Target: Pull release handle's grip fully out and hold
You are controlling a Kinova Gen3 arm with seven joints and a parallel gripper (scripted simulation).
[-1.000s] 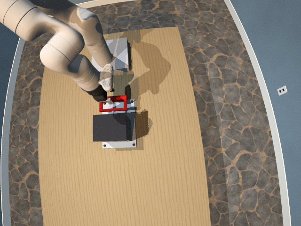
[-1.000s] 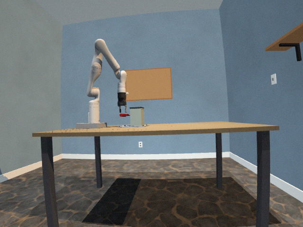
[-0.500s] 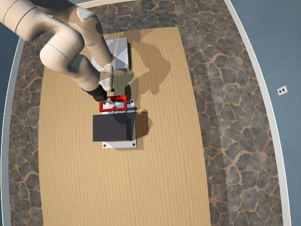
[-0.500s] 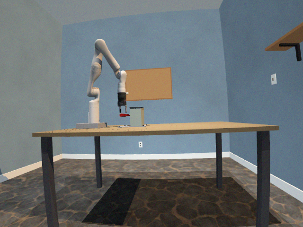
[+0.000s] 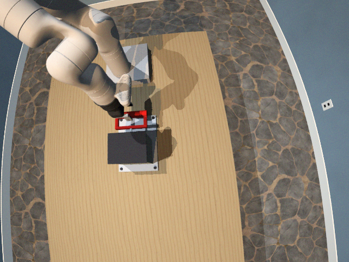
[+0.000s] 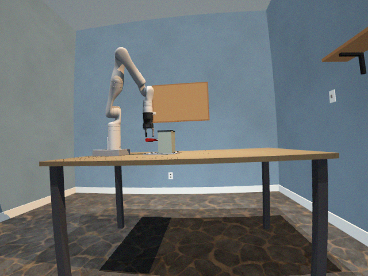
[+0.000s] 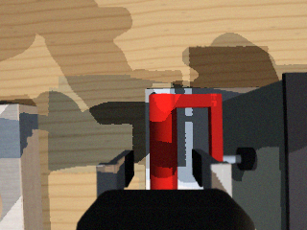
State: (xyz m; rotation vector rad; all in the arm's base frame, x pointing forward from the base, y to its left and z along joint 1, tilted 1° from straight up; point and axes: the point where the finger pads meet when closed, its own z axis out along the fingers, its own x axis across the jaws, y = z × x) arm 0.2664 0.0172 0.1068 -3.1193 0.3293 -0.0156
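Right now my hand is 140 mm above the base plate, 90 mm short of it and 20 mm to the left of it.
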